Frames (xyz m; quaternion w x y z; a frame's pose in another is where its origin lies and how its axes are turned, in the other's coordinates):
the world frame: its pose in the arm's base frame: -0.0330 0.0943 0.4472 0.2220 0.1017 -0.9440 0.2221
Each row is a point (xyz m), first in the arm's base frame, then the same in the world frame.
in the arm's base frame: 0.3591 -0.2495 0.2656
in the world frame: -0.3975 -0.3488 0.1588
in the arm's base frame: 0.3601 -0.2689 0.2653
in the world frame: -0.3968 -0.3660 0.1677
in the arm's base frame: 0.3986 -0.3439 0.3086
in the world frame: -0.4036 -0.4595 0.1534
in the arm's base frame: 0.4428 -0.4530 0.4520
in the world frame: -0.3657 -0.6221 0.0724
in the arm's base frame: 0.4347 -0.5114 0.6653
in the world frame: -0.2541 -0.7509 -0.0687
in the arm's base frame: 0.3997 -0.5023 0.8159
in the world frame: -0.1542 -0.7891 -0.1807
